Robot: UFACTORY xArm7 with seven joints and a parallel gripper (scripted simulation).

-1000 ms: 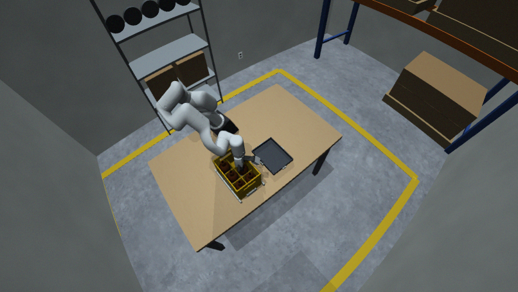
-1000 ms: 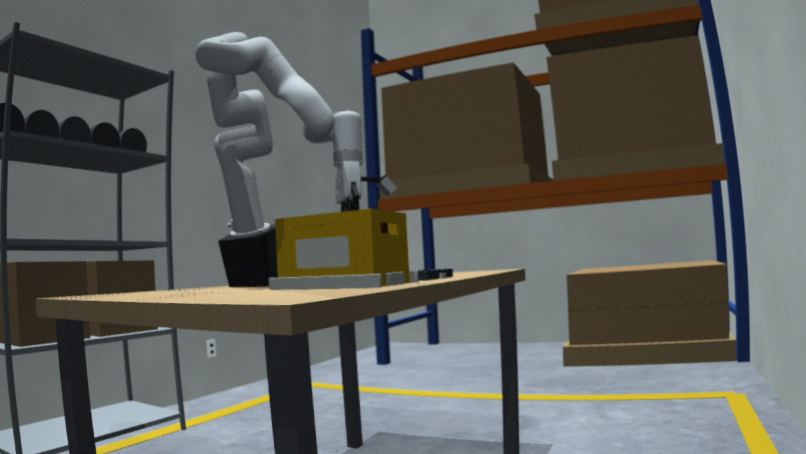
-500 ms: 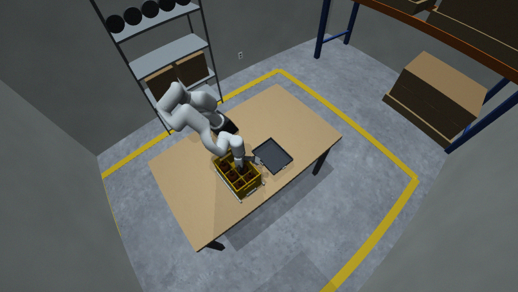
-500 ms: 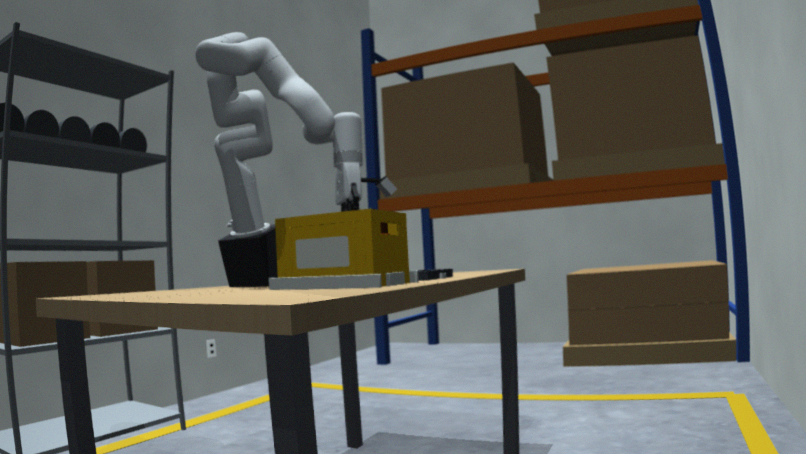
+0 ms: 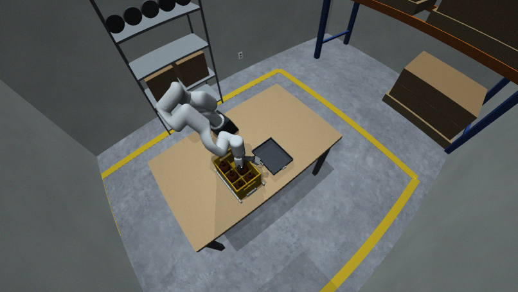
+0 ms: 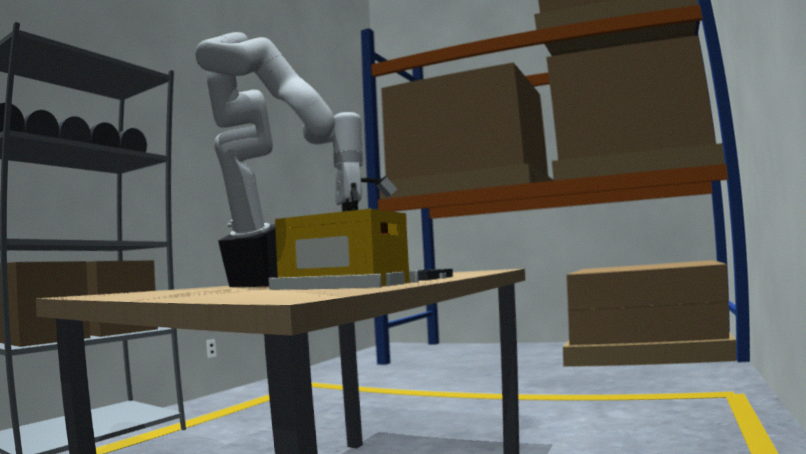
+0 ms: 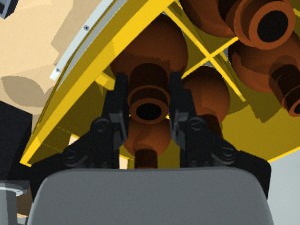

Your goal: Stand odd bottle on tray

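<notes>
Right now the crate is 40 mm to the right of my hand and 70 mm below it. From my hand the other things lie so: tray (250 mm to the left, 150 mm below); then bottle (90 mm ahead, 70 mm below).
</notes>
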